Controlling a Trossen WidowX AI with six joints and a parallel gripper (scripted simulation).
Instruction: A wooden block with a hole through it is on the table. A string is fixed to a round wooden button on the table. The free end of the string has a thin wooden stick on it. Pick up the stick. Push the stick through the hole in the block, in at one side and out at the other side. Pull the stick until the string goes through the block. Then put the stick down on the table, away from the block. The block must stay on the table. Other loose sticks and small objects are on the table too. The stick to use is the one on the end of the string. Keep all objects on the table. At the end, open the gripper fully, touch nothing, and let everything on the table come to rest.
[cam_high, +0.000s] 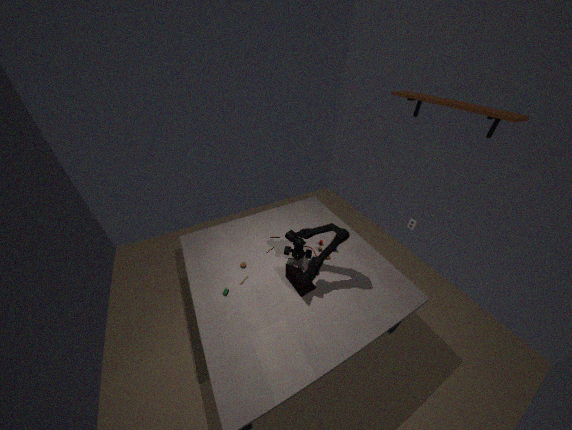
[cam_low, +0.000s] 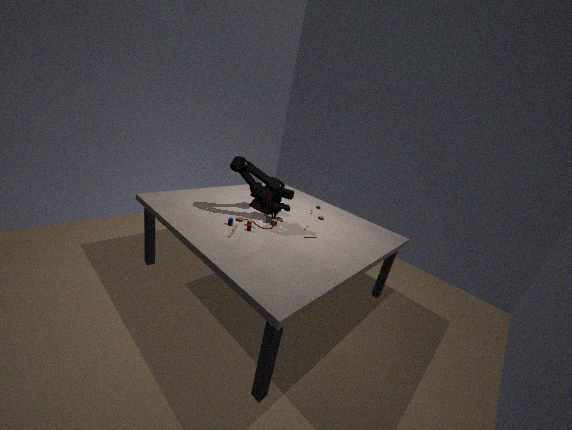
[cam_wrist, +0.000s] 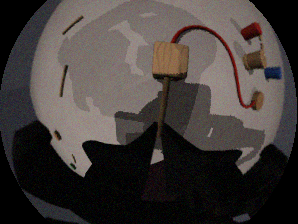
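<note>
The wooden block lies 50 mm to the right of my gripper tip, 50 mm ahead of it and 10 mm above it. The rest, counted from my gripper tip: red object 240 mm to the right, 10 mm ahead, 10 mm above; button 190 mm to the right, 110 mm behind; thin wooden stick 30 mm to the right, 30 mm ahead, 10 mm above.
</note>
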